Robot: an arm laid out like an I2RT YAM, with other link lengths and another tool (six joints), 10 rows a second.
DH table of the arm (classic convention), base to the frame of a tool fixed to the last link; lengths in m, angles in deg. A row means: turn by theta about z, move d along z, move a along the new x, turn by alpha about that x. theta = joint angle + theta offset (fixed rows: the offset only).
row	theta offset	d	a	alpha
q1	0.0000	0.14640	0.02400	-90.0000
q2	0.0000	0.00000	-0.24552	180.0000
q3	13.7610	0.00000	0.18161	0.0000
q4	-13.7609	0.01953	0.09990	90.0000
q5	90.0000	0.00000	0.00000	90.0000
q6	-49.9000	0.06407	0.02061	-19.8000
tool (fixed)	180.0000	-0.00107	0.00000	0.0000
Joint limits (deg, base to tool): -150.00..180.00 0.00..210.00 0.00..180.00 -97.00..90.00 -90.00..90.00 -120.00..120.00
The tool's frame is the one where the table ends.
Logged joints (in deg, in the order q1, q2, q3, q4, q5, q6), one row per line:
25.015, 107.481, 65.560, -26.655, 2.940, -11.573
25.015, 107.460, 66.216, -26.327, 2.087, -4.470
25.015, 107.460, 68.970, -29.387, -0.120, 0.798
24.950, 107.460, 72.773, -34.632, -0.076, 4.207
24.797, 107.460, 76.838, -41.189, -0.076, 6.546
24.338, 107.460, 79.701, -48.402, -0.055, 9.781
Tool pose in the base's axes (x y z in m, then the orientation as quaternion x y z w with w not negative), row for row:
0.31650, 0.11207, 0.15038, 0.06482, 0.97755, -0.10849, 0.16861
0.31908, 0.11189, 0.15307, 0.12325, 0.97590, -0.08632, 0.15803
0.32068, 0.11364, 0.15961, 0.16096, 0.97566, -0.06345, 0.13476
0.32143, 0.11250, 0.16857, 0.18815, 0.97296, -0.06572, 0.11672
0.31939, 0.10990, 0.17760, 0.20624, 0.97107, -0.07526, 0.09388
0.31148, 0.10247, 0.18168, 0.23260, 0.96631, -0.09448, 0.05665
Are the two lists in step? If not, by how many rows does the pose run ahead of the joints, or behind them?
They are in step.
